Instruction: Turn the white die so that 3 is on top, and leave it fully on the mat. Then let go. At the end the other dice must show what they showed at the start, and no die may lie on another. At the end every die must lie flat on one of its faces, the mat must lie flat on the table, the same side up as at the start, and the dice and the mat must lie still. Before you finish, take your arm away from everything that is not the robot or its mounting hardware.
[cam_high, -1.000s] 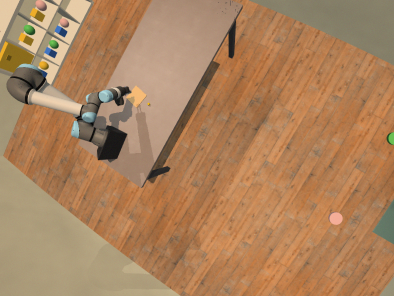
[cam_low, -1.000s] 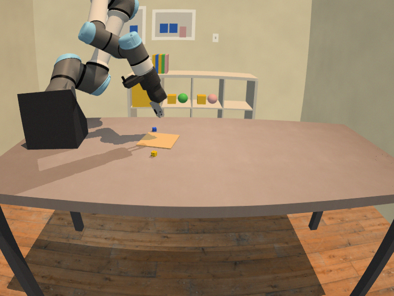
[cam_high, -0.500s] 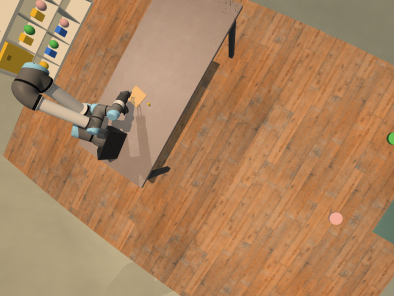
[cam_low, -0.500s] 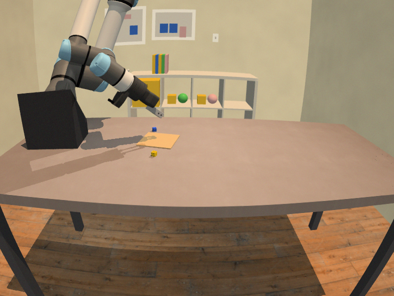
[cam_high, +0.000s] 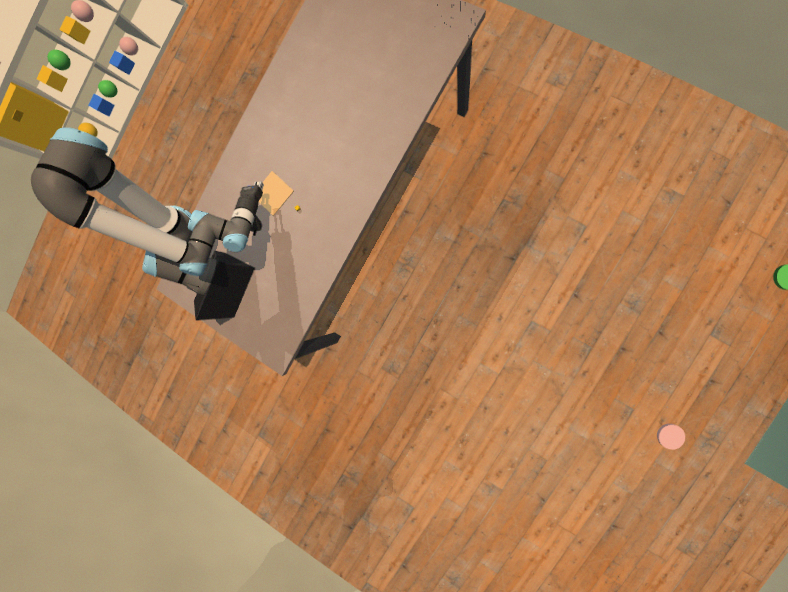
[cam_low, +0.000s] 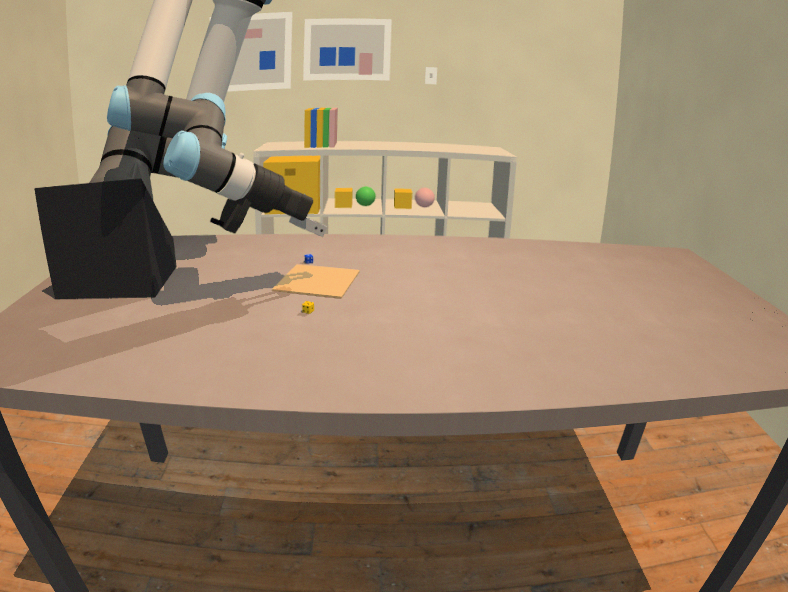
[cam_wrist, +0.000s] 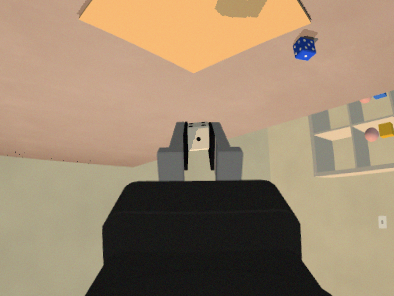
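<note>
The mat lies 110 mm below my hand. The rest, counted from my hand: yellow die: 140 mm to the right, 100 mm below, 10 mm behind; white die: 10 mm below, 10 mm ahead; blue die: 110 mm to the left, 100 mm below, 10 mm behind.
</note>
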